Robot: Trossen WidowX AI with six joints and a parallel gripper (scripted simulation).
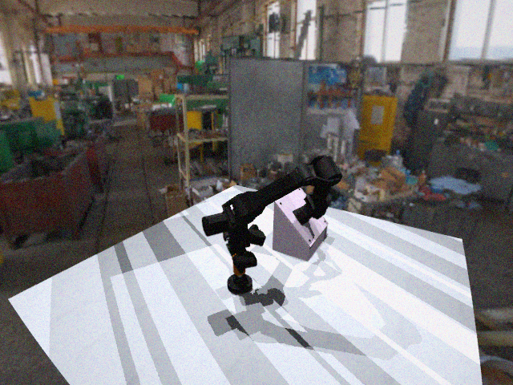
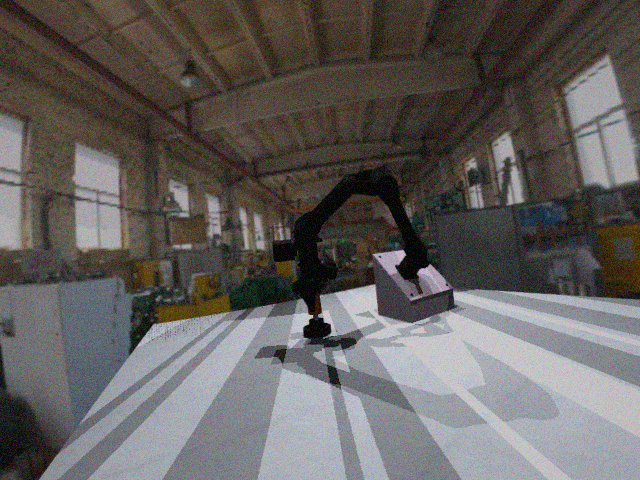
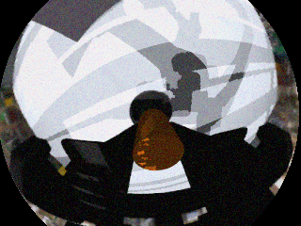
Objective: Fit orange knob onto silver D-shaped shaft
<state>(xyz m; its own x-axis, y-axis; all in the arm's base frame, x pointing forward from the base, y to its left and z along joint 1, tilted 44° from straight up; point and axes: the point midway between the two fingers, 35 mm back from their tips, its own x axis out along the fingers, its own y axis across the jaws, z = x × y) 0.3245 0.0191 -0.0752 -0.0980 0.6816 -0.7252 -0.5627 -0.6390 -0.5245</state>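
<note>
Right now the orange knob is 30 mm above my gripper tip. Round my gripper tip: round black pedestal (40 mm below).
</note>
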